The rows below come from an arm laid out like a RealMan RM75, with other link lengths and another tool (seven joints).
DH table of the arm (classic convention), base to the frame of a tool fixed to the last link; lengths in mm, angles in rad. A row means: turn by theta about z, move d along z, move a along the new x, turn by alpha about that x. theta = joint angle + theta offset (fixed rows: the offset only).
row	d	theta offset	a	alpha
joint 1	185.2	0	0	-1.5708
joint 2	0	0	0	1.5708
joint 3	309.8	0	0	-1.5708
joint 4	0	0	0	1.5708
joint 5	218.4	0	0	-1.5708
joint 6	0	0	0	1.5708
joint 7	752.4	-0.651	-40.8	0.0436
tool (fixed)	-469.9	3.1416	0	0
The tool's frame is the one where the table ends.
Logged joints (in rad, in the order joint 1, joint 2, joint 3, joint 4, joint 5, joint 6, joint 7), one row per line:
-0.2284 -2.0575 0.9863 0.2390 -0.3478 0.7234 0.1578
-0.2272 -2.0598 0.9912 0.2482 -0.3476 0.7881 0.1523
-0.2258 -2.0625 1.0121 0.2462 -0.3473 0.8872 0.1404
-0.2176 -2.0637 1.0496 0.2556 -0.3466 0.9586 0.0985
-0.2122 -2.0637 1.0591 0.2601 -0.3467 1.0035 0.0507
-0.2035 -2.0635 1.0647 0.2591 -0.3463 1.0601 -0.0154
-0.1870 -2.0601 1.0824 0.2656 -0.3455 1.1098 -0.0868
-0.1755 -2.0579 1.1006 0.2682 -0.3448 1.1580 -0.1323
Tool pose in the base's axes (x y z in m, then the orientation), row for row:
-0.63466 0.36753 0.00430 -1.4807 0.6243 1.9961
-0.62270 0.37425 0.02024 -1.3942 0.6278 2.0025
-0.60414 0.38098 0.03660 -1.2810 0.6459 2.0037
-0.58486 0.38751 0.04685 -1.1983 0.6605 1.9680
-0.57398 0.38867 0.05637 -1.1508 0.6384 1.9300
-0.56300 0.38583 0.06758 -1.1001 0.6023 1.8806
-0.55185 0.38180 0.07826 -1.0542 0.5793 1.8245
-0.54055 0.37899 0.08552 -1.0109 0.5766 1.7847
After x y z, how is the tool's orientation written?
As a rotation vector, in radians.
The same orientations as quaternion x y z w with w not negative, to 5 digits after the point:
-0.55377 0.23349 0.74653 0.28550
-0.52681 0.23722 0.75666 0.30605
-0.49030 0.24721 0.76690 0.33219
-0.46568 0.25668 0.76480 0.36379
-0.45321 0.25142 0.76008 0.39200
-0.44020 0.24101 0.75251 0.42646
-0.42830 0.23536 0.74126 0.46011
-0.41513 0.23678 0.73289 0.48423

